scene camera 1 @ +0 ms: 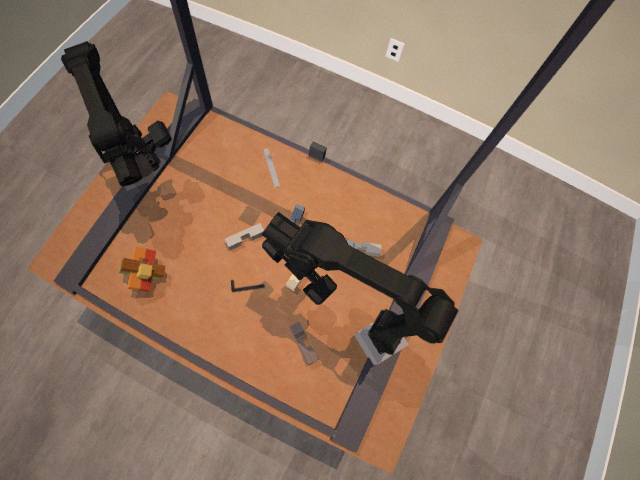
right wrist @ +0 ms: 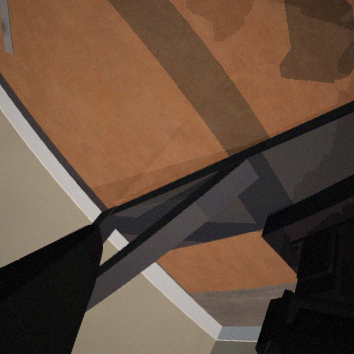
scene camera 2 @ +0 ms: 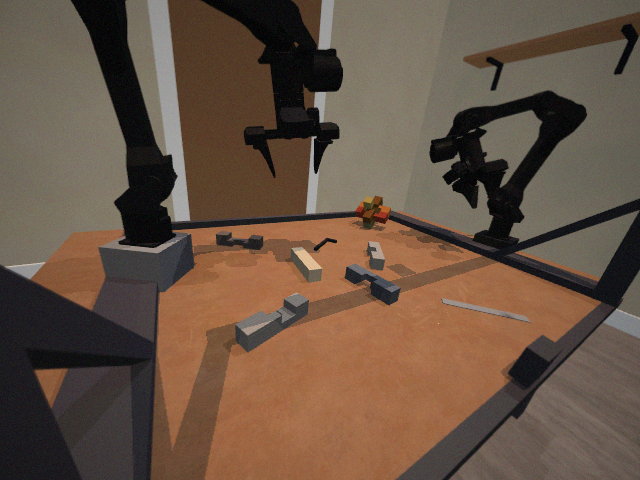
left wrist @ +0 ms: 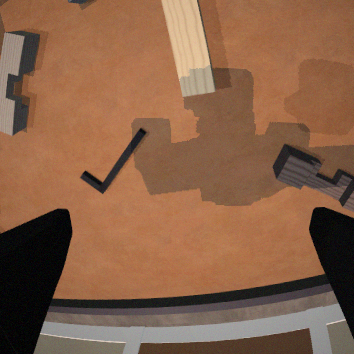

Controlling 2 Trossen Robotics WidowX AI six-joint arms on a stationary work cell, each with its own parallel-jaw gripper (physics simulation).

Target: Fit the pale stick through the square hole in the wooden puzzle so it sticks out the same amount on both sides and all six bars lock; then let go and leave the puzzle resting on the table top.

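Note:
The pale stick (scene camera 1: 292, 282) (scene camera 2: 306, 265) (left wrist: 187, 47) lies flat near the middle of the table, apart from the puzzle. The wooden puzzle of orange, red, brown and yellow bars (scene camera 1: 145, 271) (scene camera 2: 381, 212) rests on the table at the left in scene camera 1. I cannot make out its square hole. My left gripper (scene camera 2: 295, 174) (left wrist: 194, 222) is open and empty, high above the table near the stick. My right gripper (scene camera 1: 144, 152) is open and empty, raised over the table's side edge; its fingers partly overlap the arm in scene camera 2.
Grey notched bars (scene camera 1: 244, 236) (scene camera 1: 303, 343) (scene camera 2: 271, 321), a blue-grey notched bar (scene camera 2: 372, 283), a black bent key (scene camera 1: 247, 287) (left wrist: 122, 160) and a flat metal strip (scene camera 1: 271, 167) (scene camera 2: 485, 310) lie around. A dark block (scene camera 1: 317, 151) (scene camera 2: 533, 360) sits at the frame edge. Dark posts rise at the sides.

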